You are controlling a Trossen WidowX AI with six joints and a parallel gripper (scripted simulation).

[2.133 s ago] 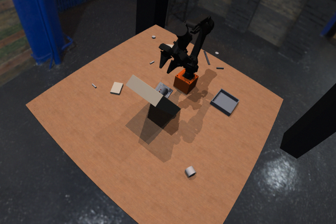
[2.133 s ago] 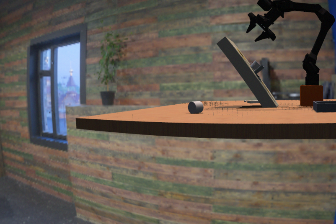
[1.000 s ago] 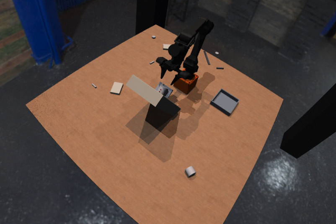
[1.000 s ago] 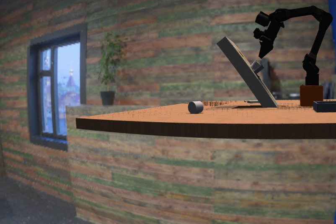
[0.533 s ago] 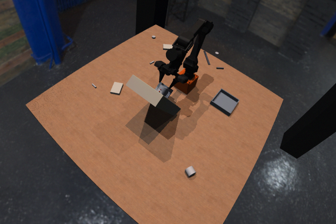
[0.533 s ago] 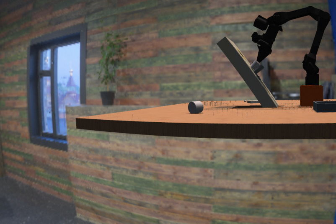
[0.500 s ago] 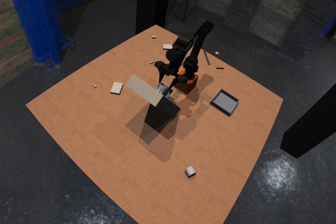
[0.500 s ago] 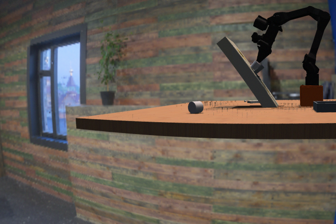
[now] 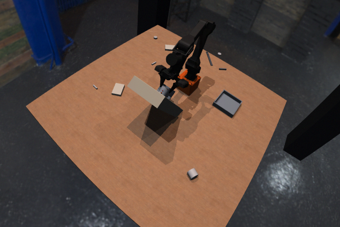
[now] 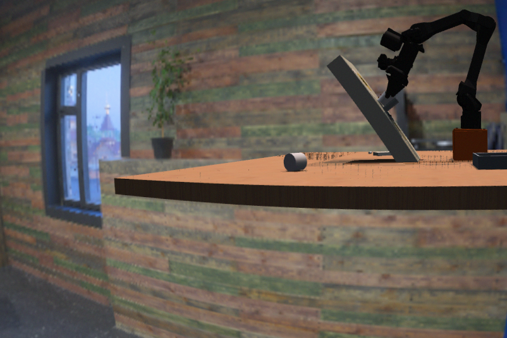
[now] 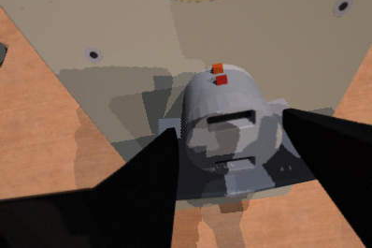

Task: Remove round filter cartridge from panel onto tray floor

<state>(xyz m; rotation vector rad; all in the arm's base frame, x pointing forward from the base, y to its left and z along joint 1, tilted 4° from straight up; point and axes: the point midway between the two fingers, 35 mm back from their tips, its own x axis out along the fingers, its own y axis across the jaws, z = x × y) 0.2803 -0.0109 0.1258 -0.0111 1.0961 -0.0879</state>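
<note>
Right now my gripper tip is 5 cm short of the service panel and 2 cm above it. From my gripper tip the other things lie so: grey box (33 cm behind, 31 cm to the left, 19 cm below); round grey filter cartridge (right at my gripper tip).
</note>
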